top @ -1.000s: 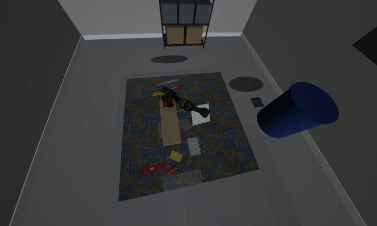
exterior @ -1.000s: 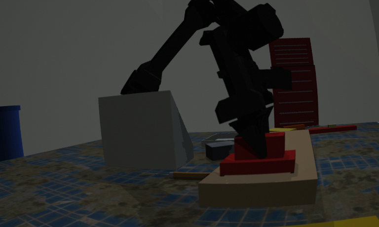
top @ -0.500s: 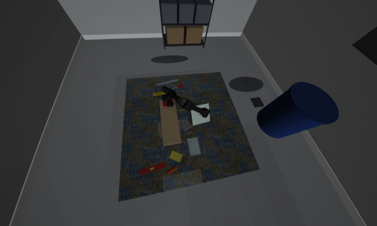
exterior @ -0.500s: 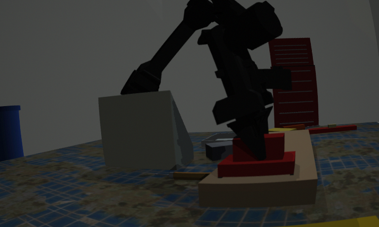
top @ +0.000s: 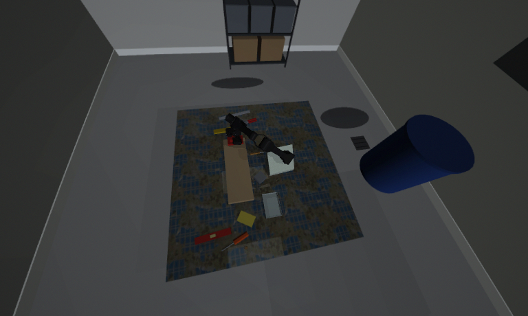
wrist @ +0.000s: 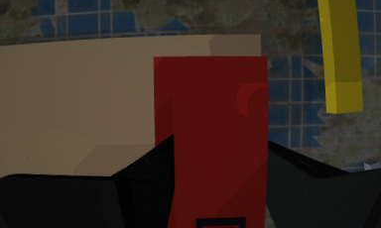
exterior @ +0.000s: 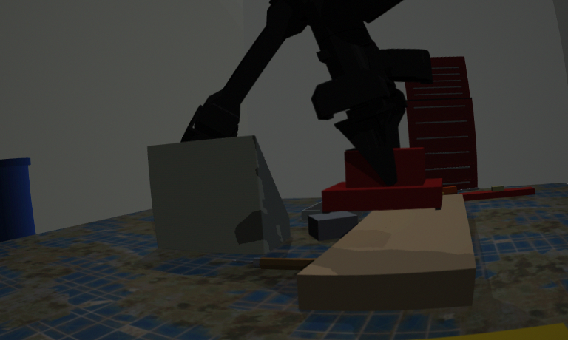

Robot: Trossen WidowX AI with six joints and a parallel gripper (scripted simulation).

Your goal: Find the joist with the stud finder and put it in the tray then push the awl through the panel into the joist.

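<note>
My gripper tip is now 19 cm past the grey tray, 52 cm to the right of it and 11 cm above it. From my gripper tip the other things lie so: yellow bar: 8 cm ahead, 18 cm to the right, 11 cm below; then red stud finder: 2 cm behind, 2 cm above; then awl: 19 cm behind, 9 cm to the left, 11 cm below.
</note>
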